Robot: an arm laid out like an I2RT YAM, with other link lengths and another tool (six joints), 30 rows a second.
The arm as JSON. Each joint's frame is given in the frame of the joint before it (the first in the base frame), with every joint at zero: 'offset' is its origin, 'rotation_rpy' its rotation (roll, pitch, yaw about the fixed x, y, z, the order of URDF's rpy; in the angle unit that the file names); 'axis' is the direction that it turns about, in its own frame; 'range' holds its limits. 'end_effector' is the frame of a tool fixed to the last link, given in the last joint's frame.
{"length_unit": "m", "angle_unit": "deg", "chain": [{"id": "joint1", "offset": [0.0, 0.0, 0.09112], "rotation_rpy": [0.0, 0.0, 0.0], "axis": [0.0, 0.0, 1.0], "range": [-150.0, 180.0]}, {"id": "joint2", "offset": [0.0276, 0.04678, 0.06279], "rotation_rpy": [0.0, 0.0, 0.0], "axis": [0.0, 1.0, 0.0], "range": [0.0, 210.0]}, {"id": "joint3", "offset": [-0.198, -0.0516, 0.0], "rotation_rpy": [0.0, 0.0, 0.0], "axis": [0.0, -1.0, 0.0], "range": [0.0, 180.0]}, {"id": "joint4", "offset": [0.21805, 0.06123, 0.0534], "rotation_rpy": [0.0, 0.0, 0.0], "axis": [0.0, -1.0, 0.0], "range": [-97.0, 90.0]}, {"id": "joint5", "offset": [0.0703, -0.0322, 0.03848], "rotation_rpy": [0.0, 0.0, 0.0], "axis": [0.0, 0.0, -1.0], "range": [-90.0, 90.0]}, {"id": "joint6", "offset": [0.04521, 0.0, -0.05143], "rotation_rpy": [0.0, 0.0, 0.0], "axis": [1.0, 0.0, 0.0], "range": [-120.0, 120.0]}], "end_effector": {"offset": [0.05, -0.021, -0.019], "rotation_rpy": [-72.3, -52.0, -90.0]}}
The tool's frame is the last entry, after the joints.
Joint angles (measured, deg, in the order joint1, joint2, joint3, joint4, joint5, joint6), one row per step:
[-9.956, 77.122, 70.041, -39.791, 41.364, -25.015]
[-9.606, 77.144, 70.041, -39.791, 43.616, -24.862]
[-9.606, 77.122, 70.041, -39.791, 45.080, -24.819]
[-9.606, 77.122, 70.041, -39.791, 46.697, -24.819]
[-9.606, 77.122, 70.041, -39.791, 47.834, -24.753]
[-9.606, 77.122, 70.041, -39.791, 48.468, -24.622]
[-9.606, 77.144, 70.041, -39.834, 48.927, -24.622]
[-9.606, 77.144, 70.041, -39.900, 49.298, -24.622]
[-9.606, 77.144, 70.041, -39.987, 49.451, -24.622]
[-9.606, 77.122, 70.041, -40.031, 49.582, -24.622]
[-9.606, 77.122, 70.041, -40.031, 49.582, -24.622]
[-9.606, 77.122, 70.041, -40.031, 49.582, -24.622]
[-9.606, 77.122, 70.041, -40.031, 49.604, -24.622]
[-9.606, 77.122, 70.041, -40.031, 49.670, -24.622]
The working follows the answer.
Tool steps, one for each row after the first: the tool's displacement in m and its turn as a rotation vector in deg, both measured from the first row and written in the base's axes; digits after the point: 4 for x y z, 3 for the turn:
[-0.0019, 0.0000, 0.0023, -1.558, 0.186, -1.272]
[-0.0037, -0.0010, 0.0039, -2.599, 0.312, -2.295]
[-0.0055, -0.0020, 0.0057, -3.764, 0.511, -3.399]
[-0.0069, -0.0027, 0.0070, -4.559, 0.599, -4.209]
[-0.0077, -0.0030, 0.0077, -4.969, 0.575, -4.710]
[-0.0082, -0.0033, 0.0080, -5.292, 0.695, -5.020]
[-0.0088, -0.0035, 0.0084, -5.551, 0.806, -5.270]
[-0.0091, -0.0035, 0.0085, -5.651, 0.911, -5.369]
[-0.0094, -0.0036, 0.0087, -5.743, 0.949, -5.457]
[-0.0094, -0.0036, 0.0087, -5.743, 0.949, -5.457]
[-0.0094, -0.0036, 0.0087, -5.743, 0.949, -5.457]
[-0.0094, -0.0036, 0.0087, -5.759, 0.951, -5.472]
[-0.0095, -0.0036, 0.0088, -5.807, 0.959, -5.517]

Tool pose at each row, in the base's axes (x y z in m, rotation vector in deg; rounded; the steps above come from the unrounded poses):
[0.2612, -0.1058, 0.2681, 139.608, -39.078, 63.572]
[0.2593, -0.1058, 0.2703, 137.614, -39.356, 62.967]
[0.2576, -0.1068, 0.2720, 136.178, -39.728, 62.492]
[0.2557, -0.1078, 0.2738, 134.620, -40.070, 61.901]
[0.2543, -0.1085, 0.2751, 133.503, -40.374, 61.533]
[0.2536, -0.1088, 0.2757, 132.849, -40.641, 61.399]
[0.2530, -0.1091, 0.2761, 132.440, -40.714, 61.151]
[0.2525, -0.1092, 0.2765, 132.116, -40.769, 60.934]
[0.2521, -0.1093, 0.2766, 132.013, -40.776, 60.771]
[0.2519, -0.1093, 0.2768, 131.898, -40.795, 60.697]
[0.2519, -0.1093, 0.2768, 131.898, -40.795, 60.697]
[0.2519, -0.1093, 0.2768, 131.898, -40.795, 60.697]
[0.2518, -0.1094, 0.2768, 131.877, -40.799, 60.689]
[0.2518, -0.1094, 0.2769, 131.813, -40.812, 60.665]

